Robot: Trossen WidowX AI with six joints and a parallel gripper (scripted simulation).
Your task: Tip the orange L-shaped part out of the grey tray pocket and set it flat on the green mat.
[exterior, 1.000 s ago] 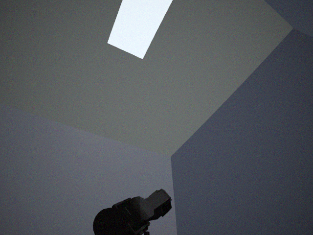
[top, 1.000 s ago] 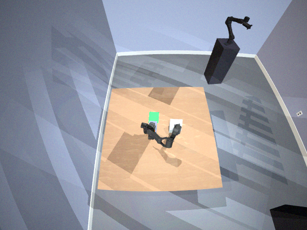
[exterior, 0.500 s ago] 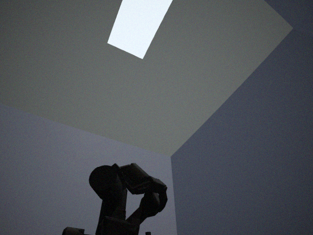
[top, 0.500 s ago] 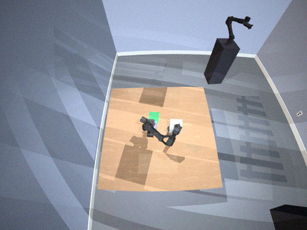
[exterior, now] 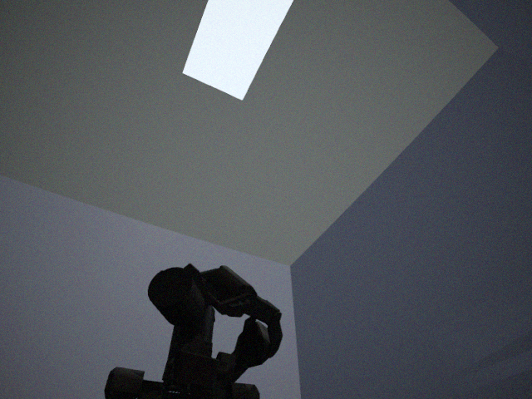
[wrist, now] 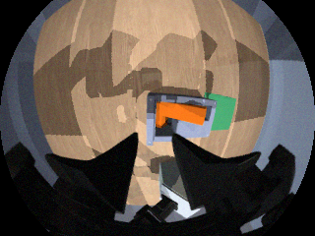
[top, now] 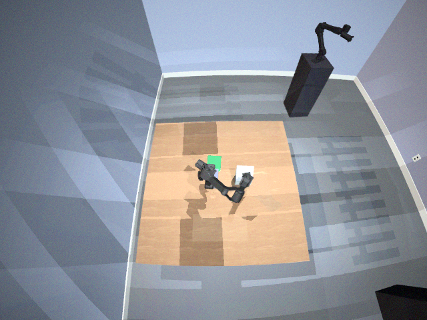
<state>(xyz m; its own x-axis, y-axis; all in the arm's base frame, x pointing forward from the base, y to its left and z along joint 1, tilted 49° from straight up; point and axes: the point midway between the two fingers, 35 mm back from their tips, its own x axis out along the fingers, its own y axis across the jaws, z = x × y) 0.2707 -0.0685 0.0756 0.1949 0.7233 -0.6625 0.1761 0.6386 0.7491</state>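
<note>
Now: gripper tip 2 cm past the orange L-shaped part, 4 cm to the left of it and 10 cm above it. Round my gripper tip: green mat: 5 cm behind, 21 cm to the right, 16 cm below.
</note>
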